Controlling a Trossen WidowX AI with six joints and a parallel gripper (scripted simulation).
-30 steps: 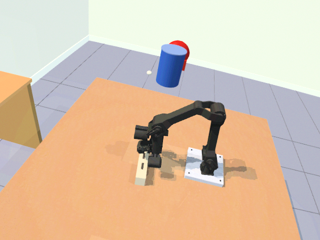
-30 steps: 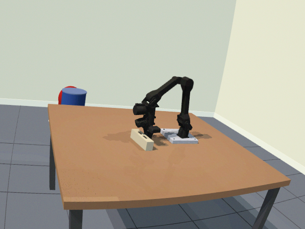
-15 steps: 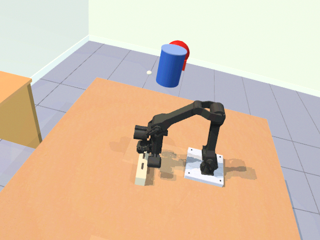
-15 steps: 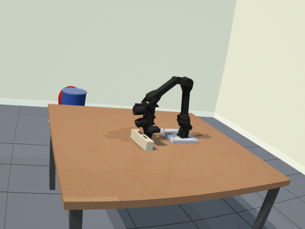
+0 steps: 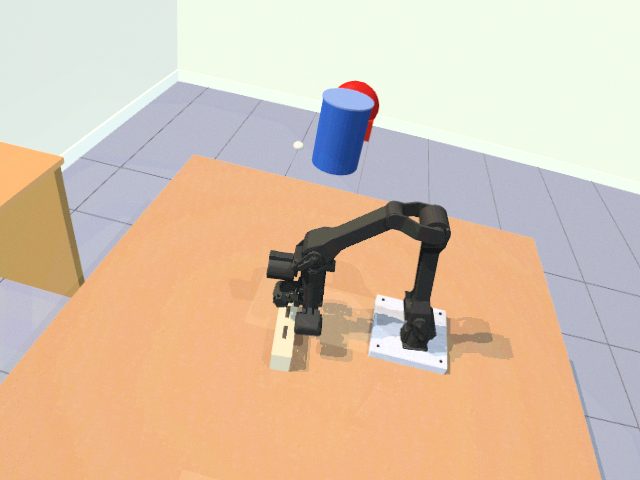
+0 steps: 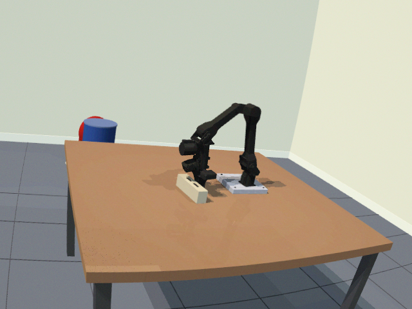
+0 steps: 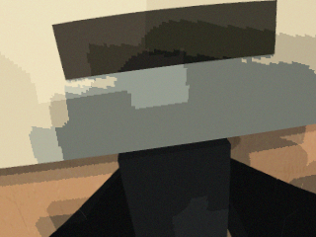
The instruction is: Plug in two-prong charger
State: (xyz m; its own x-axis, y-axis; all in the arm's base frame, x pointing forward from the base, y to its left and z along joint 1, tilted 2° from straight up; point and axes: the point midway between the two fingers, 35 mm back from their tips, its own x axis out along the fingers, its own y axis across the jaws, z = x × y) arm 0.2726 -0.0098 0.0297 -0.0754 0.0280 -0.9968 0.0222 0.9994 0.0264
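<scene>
My gripper tip is now 2 cm short of the black two-prong charger and 1 cm below it.
</scene>
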